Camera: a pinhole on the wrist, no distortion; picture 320 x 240 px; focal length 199.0 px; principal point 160.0 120.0 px. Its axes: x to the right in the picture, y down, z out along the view. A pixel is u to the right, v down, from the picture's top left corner.
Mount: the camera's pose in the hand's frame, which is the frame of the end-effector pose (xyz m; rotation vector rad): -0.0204 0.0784 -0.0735 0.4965 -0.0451 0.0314
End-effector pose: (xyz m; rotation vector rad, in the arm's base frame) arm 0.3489 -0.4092 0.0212 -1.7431 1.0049 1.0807
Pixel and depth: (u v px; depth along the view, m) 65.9 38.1 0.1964
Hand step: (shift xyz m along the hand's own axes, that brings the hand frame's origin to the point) -0.1168 -0.0881 0.0558
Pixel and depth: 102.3 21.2 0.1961
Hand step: -0.0802 -0.1017 0.0496
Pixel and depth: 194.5 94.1 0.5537
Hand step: 0.0587 -0.2471 0.3834
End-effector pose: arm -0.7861 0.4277 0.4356 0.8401 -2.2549 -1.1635
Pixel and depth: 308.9 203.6 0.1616
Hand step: 0.0918 0.0633 0.1069
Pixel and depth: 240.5 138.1 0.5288
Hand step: 0.1724 -0.1274 0.4247
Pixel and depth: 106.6 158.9 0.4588
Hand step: -0.1634 -0.0639 0.3658
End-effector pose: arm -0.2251 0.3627 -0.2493 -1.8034 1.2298 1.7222
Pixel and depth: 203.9 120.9 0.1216
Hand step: 0.0020 0.0214 0.0349
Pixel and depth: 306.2 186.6 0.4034
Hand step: 0.2556 0.0104 0.3601
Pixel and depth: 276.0 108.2 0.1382
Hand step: 0.0555 0.0068 0.0481
